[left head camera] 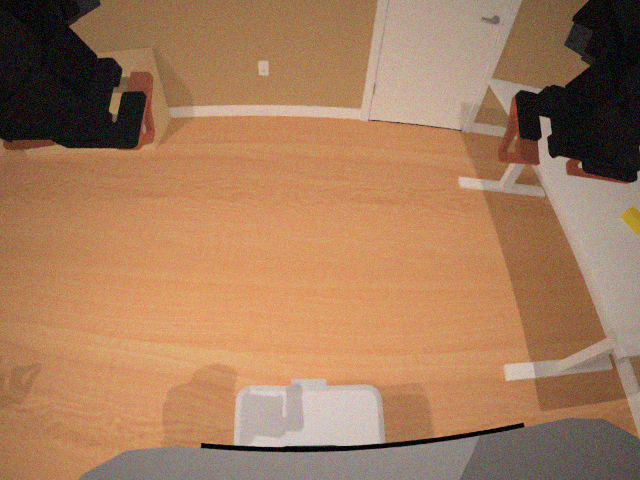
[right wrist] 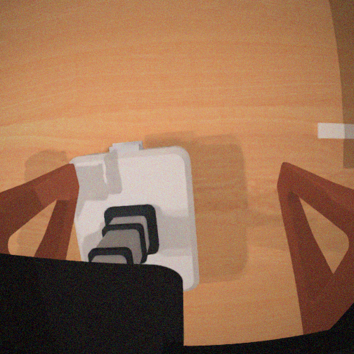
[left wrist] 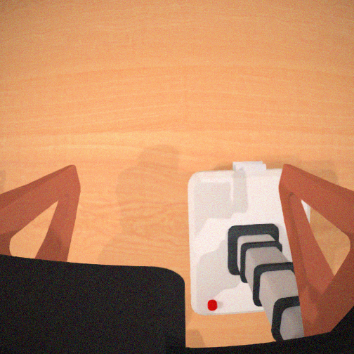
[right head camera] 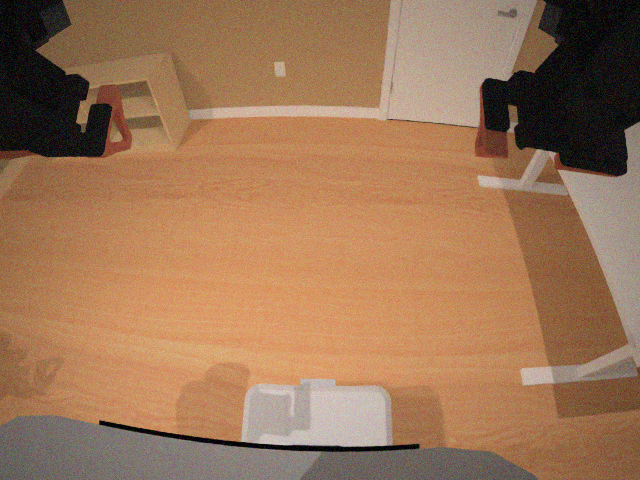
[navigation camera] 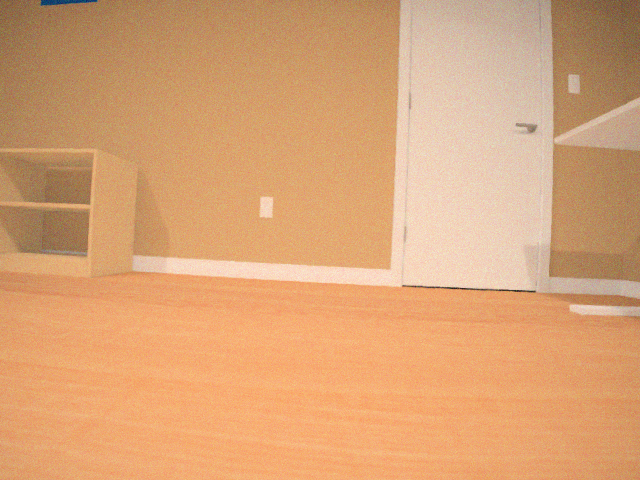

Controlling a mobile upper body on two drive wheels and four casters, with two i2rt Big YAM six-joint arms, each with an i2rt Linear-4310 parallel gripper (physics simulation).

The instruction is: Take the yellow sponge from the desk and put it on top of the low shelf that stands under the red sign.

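Places are measured from the left arm's base along level axes (x left, y up, z ahead), in centimetres.
Where they show: left gripper, fingertip midpoint: (left head camera: 111, 136) (right head camera: 94, 143); right gripper, fingertip midpoint: (left head camera: 534, 162) (right head camera: 517, 156).
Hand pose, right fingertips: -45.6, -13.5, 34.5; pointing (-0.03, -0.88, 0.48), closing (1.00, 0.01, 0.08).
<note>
After its pixels a point has its place, as x, y, z.
The yellow sponge (left head camera: 631, 220) {-148.7, -66.5, 71.2} lies on the white desk (left head camera: 594, 227) {-127.6, -69.0, 69.0} (right head camera: 615, 206) {-134.0, -69.0, 78.7} (navigation camera: 604, 129) {-126.0, -71.5, 151.2}, cut off by the right edge of the left head view. A low pale wooden shelf (left head camera: 162, 113) {83.5, -127.4, 214.7} (right head camera: 174, 108) {83.8, -116.0, 208.1} (navigation camera: 113, 217) {83.9, -111.5, 205.8} stands against the wall at the left; the bottom of a blue sign (navigation camera: 68, 2) {143.8, 24.6, 231.7} shows above it. The red sign does not show. My left gripper (left head camera: 87, 142) {0.5, -12.3, 35.7} (right head camera: 64, 149) (left wrist: 179, 175) is open and empty, high above the floor at the left. My right gripper (left head camera: 555, 162) {-45.6, -13.5, 34.5} (right head camera: 540, 160) {-45.6, -13.5, 34.5} (right wrist: 177, 174) is open and empty, in front of the desk's far part in the left head view.
A white door (left head camera: 434, 62) {-106.9, -86.1, 220.8} (right head camera: 449, 62) {-106.0, -88.6, 220.9} (navigation camera: 473, 155) {-105.6, -66.5, 220.9} is in the far wall, between shelf and desk. The desk's white feet (left head camera: 522, 188) (right head camera: 542, 187) (navigation camera: 604, 310) {-132.0, -139.1, 154.9} stand out on the floor at the right. A pale wooden strip (right head camera: 11, 174) {239.6, -135.7, 173.6} shows at the left edge. My white base (left head camera: 341, 413) {-33.5, -115.0, 21.6} (right head camera: 351, 413) {-34.3, -115.0, 21.9} is below.
</note>
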